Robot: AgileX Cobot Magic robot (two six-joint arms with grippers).
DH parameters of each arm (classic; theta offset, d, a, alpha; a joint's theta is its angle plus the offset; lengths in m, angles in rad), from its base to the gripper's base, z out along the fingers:
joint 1: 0 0.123 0 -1.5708
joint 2: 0.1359 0 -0.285 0
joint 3: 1.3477 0 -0.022 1.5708
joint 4: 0 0.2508 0 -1.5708
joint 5: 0 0 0.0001 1.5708
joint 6: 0 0.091 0 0
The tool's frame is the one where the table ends.
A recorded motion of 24 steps. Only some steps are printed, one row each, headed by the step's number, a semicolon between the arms.
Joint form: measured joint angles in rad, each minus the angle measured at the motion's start. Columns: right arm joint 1, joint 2, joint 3, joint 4, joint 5, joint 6; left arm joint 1, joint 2, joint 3, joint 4, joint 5, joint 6.
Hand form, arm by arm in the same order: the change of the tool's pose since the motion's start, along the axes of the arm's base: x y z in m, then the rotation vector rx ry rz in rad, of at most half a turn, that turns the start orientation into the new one. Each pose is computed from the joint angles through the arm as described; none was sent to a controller.
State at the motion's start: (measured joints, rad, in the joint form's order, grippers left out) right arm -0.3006 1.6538 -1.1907 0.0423 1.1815 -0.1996; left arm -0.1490 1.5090 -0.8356 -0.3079 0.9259 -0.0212
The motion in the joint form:
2: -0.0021 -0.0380 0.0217 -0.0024 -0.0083 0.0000; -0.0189 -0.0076 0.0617 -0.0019 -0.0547 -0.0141
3: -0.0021 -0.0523 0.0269 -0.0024 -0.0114 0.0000; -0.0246 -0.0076 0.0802 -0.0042 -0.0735 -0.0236
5: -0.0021 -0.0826 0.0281 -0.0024 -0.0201 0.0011; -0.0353 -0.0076 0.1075 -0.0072 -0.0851 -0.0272
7: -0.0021 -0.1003 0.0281 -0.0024 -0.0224 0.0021; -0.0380 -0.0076 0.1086 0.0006 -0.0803 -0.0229
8: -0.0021 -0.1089 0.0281 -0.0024 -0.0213 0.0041; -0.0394 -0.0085 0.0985 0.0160 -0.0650 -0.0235
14: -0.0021 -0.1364 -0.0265 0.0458 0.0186 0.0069; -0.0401 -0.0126 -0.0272 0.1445 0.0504 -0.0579
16: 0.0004 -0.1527 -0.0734 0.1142 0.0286 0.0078; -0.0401 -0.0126 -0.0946 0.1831 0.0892 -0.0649
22: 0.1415 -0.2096 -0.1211 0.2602 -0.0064 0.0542; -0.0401 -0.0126 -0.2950 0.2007 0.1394 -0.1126
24: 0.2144 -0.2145 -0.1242 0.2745 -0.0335 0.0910; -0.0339 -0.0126 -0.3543 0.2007 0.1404 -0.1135
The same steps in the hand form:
2: -0.0072 0.0013 0.0061 -0.0096 -0.0228 -0.0016; -0.0097 -0.0023 -0.0118 0.0076 0.0042 0.0094
3: -0.0094 0.0020 0.0091 -0.0132 -0.0344 -0.0017; -0.0124 -0.0030 -0.0158 0.0090 0.0068 0.0189
5: -0.0125 0.0030 0.0177 -0.0245 -0.0704 -0.0032; -0.0182 -0.0045 -0.0216 0.0118 0.0237 0.0163
7: -0.0146 0.0037 0.0229 -0.0304 -0.0895 -0.0043; -0.0190 -0.0046 -0.0220 0.0181 0.0272 0.0034
8: -0.0159 0.0040 0.0254 -0.0325 -0.0966 -0.0062; -0.0183 -0.0043 -0.0199 0.0279 0.0290 -0.0105
14: -0.0151 0.0081 0.0473 0.0000 -0.1507 -0.0211; -0.0020 0.0001 0.0071 0.1136 0.0012 -0.0707
16: -0.0116 0.0139 0.0651 0.0489 -0.2210 -0.0343; 0.0077 0.0010 0.0224 0.1394 -0.0322 -0.0857
22: -0.0059 0.0662 0.0983 0.1839 -0.3778 0.0307; 0.0352 -0.0032 0.0726 0.1253 -0.1747 -0.0402
24: -0.0037 0.0878 0.1018 0.2135 -0.4021 0.0596; 0.0430 -0.0028 0.0887 0.1161 -0.2316 -0.0287

